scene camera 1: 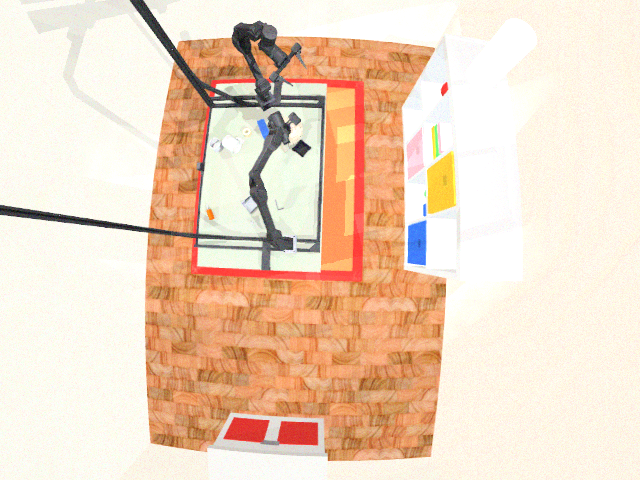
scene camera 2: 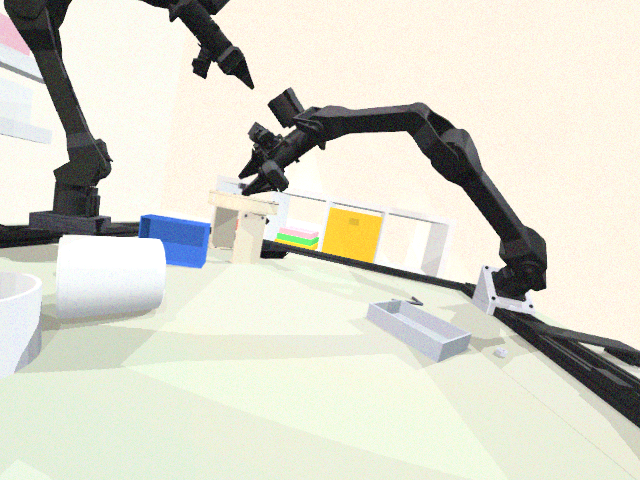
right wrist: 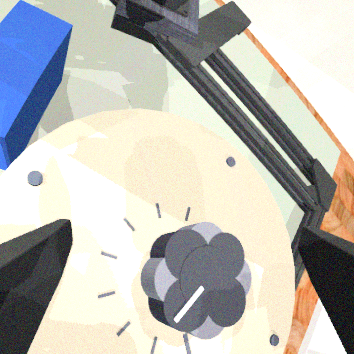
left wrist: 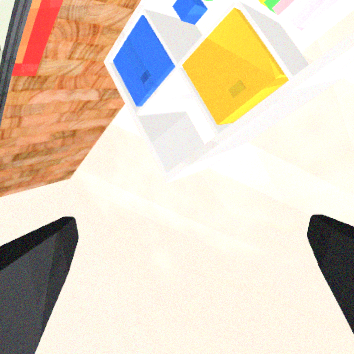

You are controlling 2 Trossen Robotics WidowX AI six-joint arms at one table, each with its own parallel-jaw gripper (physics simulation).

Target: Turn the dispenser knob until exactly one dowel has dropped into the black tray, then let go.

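Seen in the pictures: left gripper, fingertip midpoint: [scene camera 1: 300,77] [scene camera 2: 250,85] [left wrist: 193,226]; right gripper, fingertip midpoint: [scene camera 2: 240,185] [right wrist: 188,234]; left arm's base at its link origin: [scene camera 1: 265,97] [scene camera 2: 74,214]; right arm's base at its link origin: [scene camera 1: 289,244] [scene camera 2: 507,286].
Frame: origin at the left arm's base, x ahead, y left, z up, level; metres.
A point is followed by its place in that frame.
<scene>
The dispenser [scene camera 1: 295,135] @(x 0.385, y -0.001, z 0.099 m) [scene camera 2: 248,237] [right wrist: 165,165] @(x 0.278, y -0.023, z 0.098 m) is a pale wooden stand with a round top. Its dark lobed knob [right wrist: 210,270] @(x 0.326, y -0.015, z 0.127 m) has a white pointer line aimed at the lower left in the right wrist view. My right gripper [scene camera 2: 243,184] @(x 0.313, y -0.021, z 0.120 m) [right wrist: 188,234] @(x 0.313, y -0.021, z 0.120 m) is open over the dispenser top, its fingers spread to either side of the knob in the right wrist view; contact does not show. The black tray [scene camera 1: 301,148] @(x 0.405, y 0.014, z -0.045 m) [scene camera 2: 273,252] @(x 0.417, y -0.029, z -0.028 m) is beside the dispenser, partly hidden in scene camera 2; I can make out no dowel in it. My left gripper [scene camera 1: 298,75] @(x 0.309, y 0.101, z 0.392 m) [left wrist: 193,226] @(x 0.309, y 0.101, z 0.392 m) is open and empty, raised high.
A blue box [scene camera 1: 262,127] @(x 0.196, y -0.122, z 0.033 m) [scene camera 2: 174,240] @(x 0.196, y -0.097, z -0.011 m) [right wrist: 30,75] @(x 0.208, y -0.102, z 0.033 m) is close beside the dispenser. A white cylinder [scene camera 2: 111,276] @(x 0.167, y -0.368, z 0.005 m) and a white cup [scene camera 2: 20,320] @(x 0.130, y -0.427, z -0.009 m) are at the left in scene camera 2. A grey tray [scene camera 1: 249,204] @(x 0.531, y -0.433, z -0.045 m) [scene camera 2: 413,330] @(x 0.497, y -0.431, z -0.026 m) lies nearer the right arm's base. Dark rails [right wrist: 240,105] @(x 0.115, y 0.131, z -0.026 m) edge the table.
</scene>
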